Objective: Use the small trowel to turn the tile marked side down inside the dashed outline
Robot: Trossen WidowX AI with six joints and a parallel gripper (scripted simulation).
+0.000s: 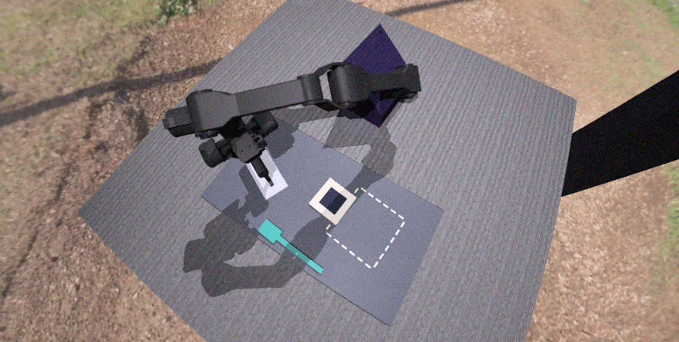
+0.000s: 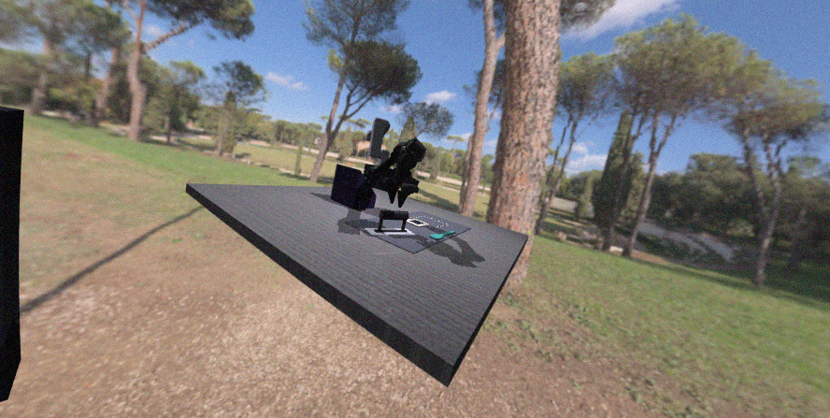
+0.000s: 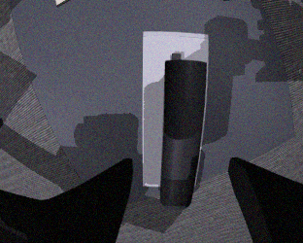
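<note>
The dark mat is 22 cm to the left of my gripper tip, 13 cm below it and 1 cm behind it. From my gripper tip the other things lie so: tile 24 cm to the left, 11 cm below, 4 cm behind; teal trowel 21 cm to the left, 13 cm ahead, 11 cm below.
</note>
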